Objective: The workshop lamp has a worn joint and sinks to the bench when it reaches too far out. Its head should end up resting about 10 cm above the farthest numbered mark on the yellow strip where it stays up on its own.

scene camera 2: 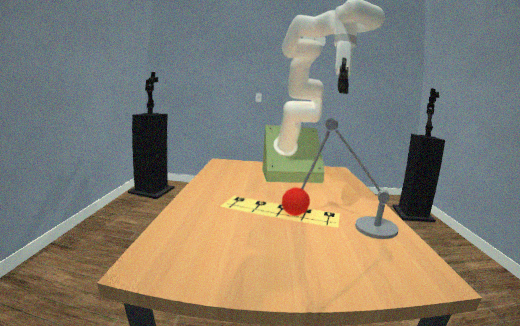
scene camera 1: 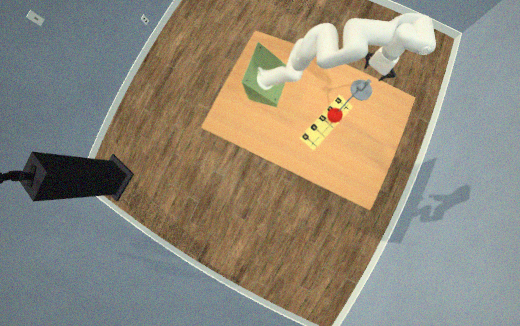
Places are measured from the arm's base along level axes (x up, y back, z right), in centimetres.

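Pixels of known places: gripper, between the fingertips: point(scene camera 2: 343, 92) point(scene camera 1: 373, 73); arm's base, origin of its link: point(scene camera 2: 285, 146) point(scene camera 1: 265, 79).
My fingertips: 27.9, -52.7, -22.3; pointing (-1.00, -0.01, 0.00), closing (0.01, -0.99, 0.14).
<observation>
For each thing: its top centre in the pictures, then the offset to it from my fingertips, as dx, dy, dz. "spot": a spot on its surface instead. Level surfaces: height alone.
- grey lamp base, a spot on its surface: point(scene camera 2: 370, 228) spot: -43.0, -6.3, -14.5
- elbow joint, a spot on its surface: point(scene camera 2: 331, 124) spot: -10.8, -0.7, +3.1
- round red head, a spot on its surface: point(scene camera 2: 296, 201) spot: -37.5, -2.0, +12.0
- wooden table, height of its surface: dx -44.4
The grey lamp base point(scene camera 1: 356, 94) point(scene camera 2: 370, 228) stands beside the near end of the yellow strip point(scene camera 1: 311, 145) point(scene camera 2: 317, 220). Two thin arms rise from it to an elbow joint point(scene camera 2: 331, 124) and slope down to the round red head point(scene camera 1: 335, 115) point(scene camera 2: 296, 201). The head hangs over the strip, around its third and fourth marks counted from the end away from the base. It partly hides them, and its exact height is unclear. The numbers are too blurred to read. My gripper point(scene camera 1: 375, 73) point(scene camera 2: 343, 91) is open and empty, raised high, apart from the lamp, its fingers pointing down.
The wooden table point(scene camera 1: 260, 145) point(scene camera 2: 200, 260) carries the green robot mount point(scene camera 1: 260, 57) point(scene camera 2: 294, 175) at its far end in the scene camera 2 view. My white arm arches high over one table edge. Black pedestals point(scene camera 1: 75, 175) point(scene camera 2: 150, 152) point(scene camera 2: 422, 175) stand off the table.
</observation>
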